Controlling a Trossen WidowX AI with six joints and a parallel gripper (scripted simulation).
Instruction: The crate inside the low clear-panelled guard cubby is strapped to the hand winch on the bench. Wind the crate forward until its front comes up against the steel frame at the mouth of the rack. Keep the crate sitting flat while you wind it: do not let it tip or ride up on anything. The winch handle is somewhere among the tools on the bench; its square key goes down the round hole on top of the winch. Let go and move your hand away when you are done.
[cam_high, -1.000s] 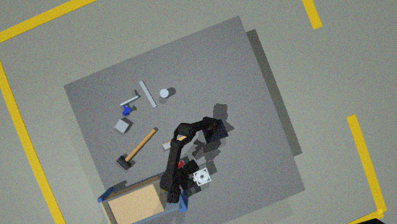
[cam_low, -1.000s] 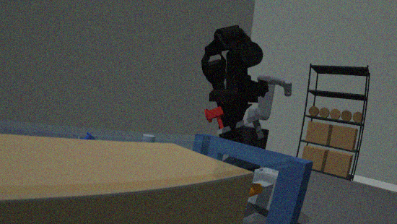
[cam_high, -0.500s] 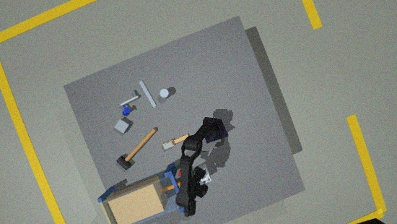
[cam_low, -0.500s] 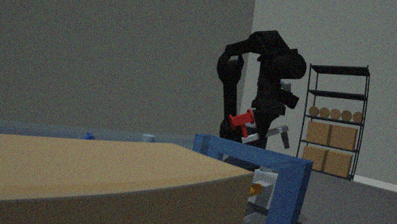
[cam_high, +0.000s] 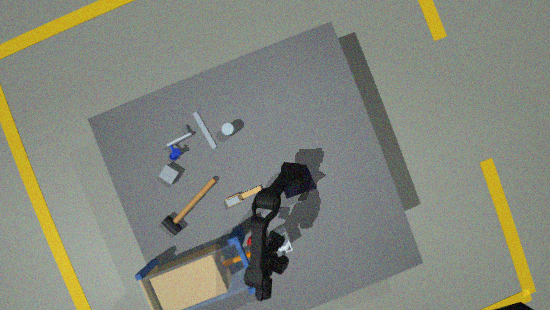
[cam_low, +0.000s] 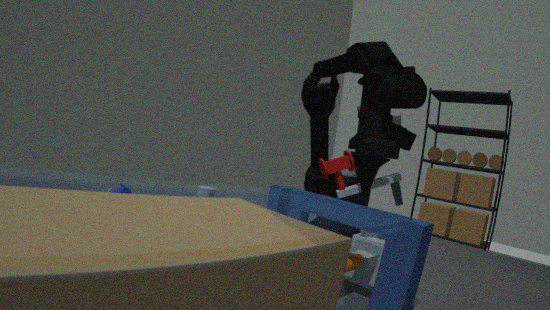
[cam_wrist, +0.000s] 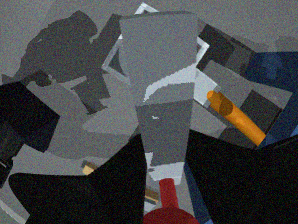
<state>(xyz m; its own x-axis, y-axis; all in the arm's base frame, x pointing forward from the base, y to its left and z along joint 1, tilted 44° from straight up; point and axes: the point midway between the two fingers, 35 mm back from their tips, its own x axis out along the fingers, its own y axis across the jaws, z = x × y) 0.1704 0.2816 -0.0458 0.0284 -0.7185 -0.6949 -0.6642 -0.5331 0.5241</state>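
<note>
Right now the winch handle is 1 cm ahead of my gripper tip and 2 cm above it. Also, from my gripper tip: blue steel frame: 12 cm ahead, 6 cm to the left, 6 cm below; then red knob: 4 cm ahead, 3 cm to the right, 3 cm above; then winch: 6 cm behind, 3 cm to the left, 14 cm below.
</note>
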